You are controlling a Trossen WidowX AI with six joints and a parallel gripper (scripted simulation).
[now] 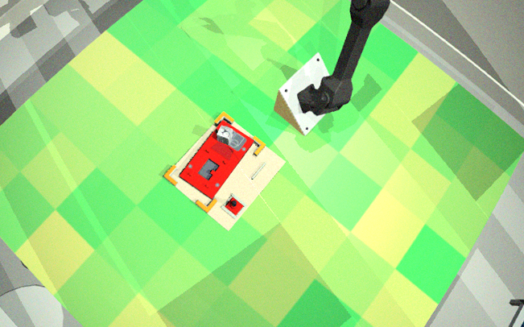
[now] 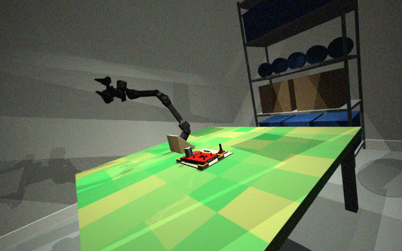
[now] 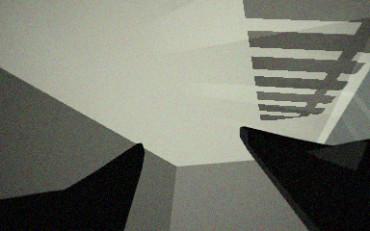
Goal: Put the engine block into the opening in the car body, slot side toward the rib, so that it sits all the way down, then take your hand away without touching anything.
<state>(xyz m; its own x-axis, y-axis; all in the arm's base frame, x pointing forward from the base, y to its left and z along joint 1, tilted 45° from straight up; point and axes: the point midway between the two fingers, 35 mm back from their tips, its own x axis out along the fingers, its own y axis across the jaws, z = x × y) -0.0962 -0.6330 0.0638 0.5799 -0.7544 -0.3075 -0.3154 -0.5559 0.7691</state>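
Now: the grey engine block 380 mm ahead of my gripper tip, 370 mm to the left of it and 510 mm below it.
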